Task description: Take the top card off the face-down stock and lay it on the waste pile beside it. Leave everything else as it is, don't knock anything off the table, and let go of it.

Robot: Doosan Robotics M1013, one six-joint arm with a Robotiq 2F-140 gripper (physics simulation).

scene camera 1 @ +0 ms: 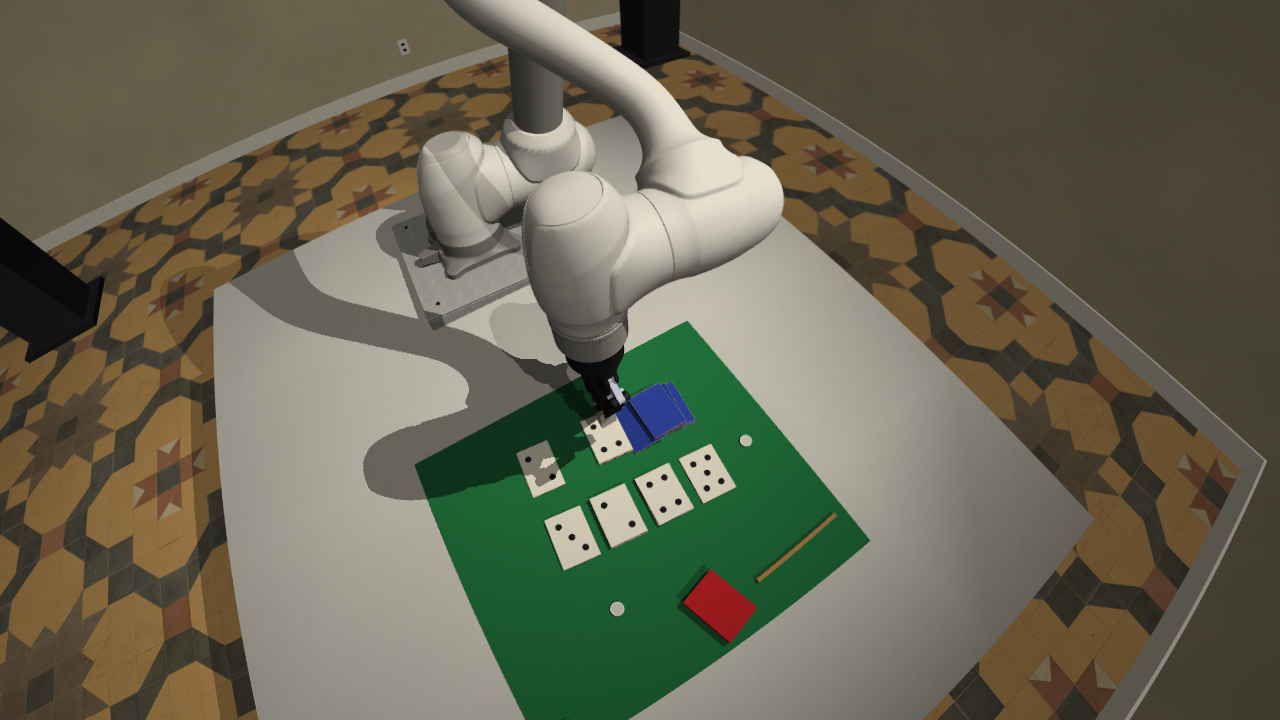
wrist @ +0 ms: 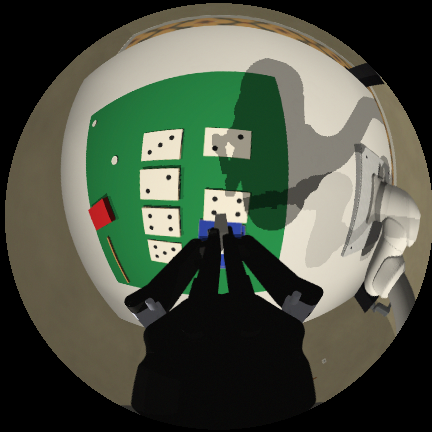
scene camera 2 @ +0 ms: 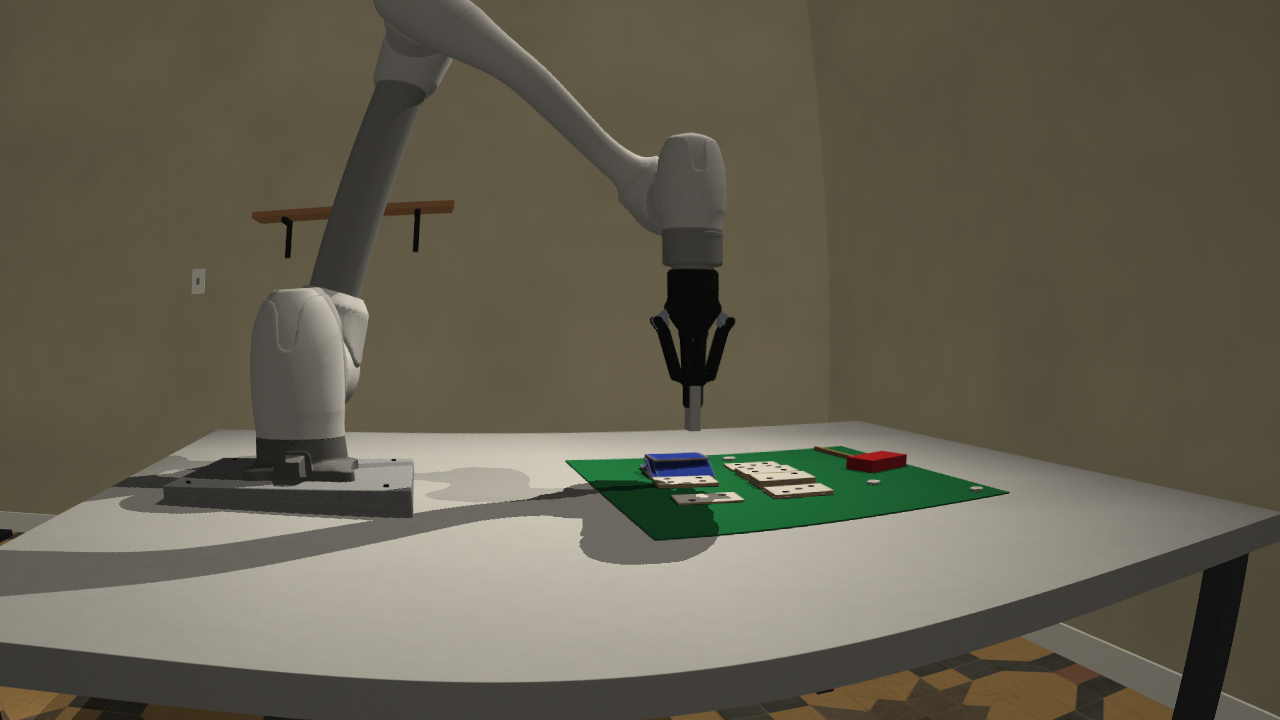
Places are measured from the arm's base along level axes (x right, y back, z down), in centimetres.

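Pixels of known places: gripper, between the fingertips: point(scene camera 1: 607, 420) point(wrist: 220, 221) point(scene camera 2: 692, 430); arm's base, origin of its link: point(scene camera 1: 473, 243) point(wrist: 376, 198) point(scene camera 2: 303, 473).
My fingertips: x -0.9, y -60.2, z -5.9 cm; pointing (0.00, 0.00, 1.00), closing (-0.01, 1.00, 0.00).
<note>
For each thing: its top centre in the pictures, then the offset to it from my fingertips. Level surfaces: height alone.
- blue face-down stock, centre of its top: point(scene camera 2: 676, 455) point(scene camera 1: 657, 409) point(wrist: 220, 254) dx -9.3, dy -0.8, dz +5.2 cm
- blue card, centre of its top: point(scene camera 2: 683, 460) point(scene camera 1: 640, 420) point(wrist: 219, 238) dx -5.8, dy -0.7, dz +5.5 cm
- waste pile, centre of its top: point(scene camera 2: 685, 479) point(scene camera 1: 605, 435) point(wrist: 226, 206) dx +0.3, dy +1.1, dz +7.4 cm
- two-dot card, centre of its top: point(scene camera 2: 707, 497) point(scene camera 1: 540, 468) point(wrist: 227, 141) dx +13.1, dy +2.4, dz +7.7 cm
- three-dot card, centre of its top: point(scene camera 2: 798, 488) point(scene camera 1: 571, 537) point(wrist: 159, 144) dx +14.6, dy -11.0, dz +7.4 cm
- red box, centre of its top: point(scene camera 2: 877, 455) point(scene camera 1: 720, 605) point(wrist: 98, 215) dx +1.8, dy -33.0, dz +6.0 cm
- thin stick, centre of its top: point(scene camera 1: 798, 546) point(scene camera 2: 836, 451) point(wrist: 117, 261) dx -14.2, dy -33.5, dz +7.3 cm
- green mat, height of its surface: dz +8.0 cm
The blue face-down stock point(scene camera 1: 666, 407) point(wrist: 223, 261) lies at the back of the green mat. A blue card point(scene camera 1: 633, 429) point(scene camera 2: 682, 468) point(wrist: 207, 229) sits between it and the waste pile, tilted, its upper edge at the stock and its lower edge at the waste pile's near side; whether it overlaps the waste is unclear. The waste pile point(scene camera 1: 609, 435) point(scene camera 2: 687, 483) point(wrist: 226, 202) shows a white four-dot face. My gripper point(scene camera 1: 612, 408) point(scene camera 2: 691, 422) point(wrist: 220, 221) is shut and empty, pointing down, apart from and above the cards. Its fingers hide part of the blue cards in the wrist view.
A two-dot card point(scene camera 1: 539, 474) point(wrist: 227, 142) lies beyond the waste pile. Several white cards form a row, including a three-dot card point(scene camera 1: 577, 528). A red box point(scene camera 1: 718, 604) point(scene camera 2: 877, 461), a thin stick point(scene camera 1: 796, 548) and white discs point(scene camera 1: 745, 440) point(scene camera 1: 616, 608) are on the green mat point(scene camera 1: 501, 591).
</note>
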